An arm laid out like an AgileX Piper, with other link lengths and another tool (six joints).
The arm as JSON. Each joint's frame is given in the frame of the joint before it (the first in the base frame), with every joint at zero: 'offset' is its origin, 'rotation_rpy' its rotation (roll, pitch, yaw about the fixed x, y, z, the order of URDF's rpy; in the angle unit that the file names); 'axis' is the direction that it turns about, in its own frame. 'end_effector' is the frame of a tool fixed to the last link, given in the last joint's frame.
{
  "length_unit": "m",
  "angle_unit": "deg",
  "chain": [
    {
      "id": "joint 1",
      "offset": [
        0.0,
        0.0,
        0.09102
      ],
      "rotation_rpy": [
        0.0,
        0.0,
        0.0
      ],
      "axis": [
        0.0,
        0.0,
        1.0
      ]
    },
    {
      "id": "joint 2",
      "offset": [
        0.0,
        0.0,
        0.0
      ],
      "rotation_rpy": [
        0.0,
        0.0,
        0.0
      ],
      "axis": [
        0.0,
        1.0,
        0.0
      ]
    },
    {
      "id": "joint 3",
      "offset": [
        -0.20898,
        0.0,
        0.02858
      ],
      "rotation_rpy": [
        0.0,
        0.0,
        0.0
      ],
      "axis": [
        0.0,
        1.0,
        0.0
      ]
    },
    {
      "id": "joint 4",
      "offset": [
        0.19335,
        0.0,
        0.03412
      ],
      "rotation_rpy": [
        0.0,
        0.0,
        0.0
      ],
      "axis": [
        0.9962,
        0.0,
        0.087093
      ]
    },
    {
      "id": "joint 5",
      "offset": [
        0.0,
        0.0,
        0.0
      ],
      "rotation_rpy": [
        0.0,
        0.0,
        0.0
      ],
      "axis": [
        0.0,
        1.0,
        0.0
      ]
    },
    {
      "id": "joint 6",
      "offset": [
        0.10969,
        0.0,
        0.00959
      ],
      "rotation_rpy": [
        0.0,
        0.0,
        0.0
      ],
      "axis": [
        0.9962,
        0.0,
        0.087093
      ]
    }
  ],
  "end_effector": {
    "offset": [
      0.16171,
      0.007,
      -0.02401
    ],
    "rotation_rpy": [
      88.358,
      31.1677,
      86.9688
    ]
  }
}
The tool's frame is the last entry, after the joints.
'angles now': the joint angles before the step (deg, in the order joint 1, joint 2, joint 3, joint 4, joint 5, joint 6). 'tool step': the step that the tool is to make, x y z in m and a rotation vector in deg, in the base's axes. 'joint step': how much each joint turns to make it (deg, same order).
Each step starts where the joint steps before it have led.
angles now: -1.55, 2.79, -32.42, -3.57, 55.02, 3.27
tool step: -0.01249, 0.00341, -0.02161, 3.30, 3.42, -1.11
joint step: 0.01, -2.74, 1.60, 0.39, 4.80, 2.95
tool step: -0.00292, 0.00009, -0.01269, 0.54, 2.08, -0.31
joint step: 0.00, -0.32, 1.53, -0.06, 0.92, 0.56
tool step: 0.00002, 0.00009, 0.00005, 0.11, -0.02, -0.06
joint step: -0.03, -0.01, 0.00, 0.03, 0.00, 0.10
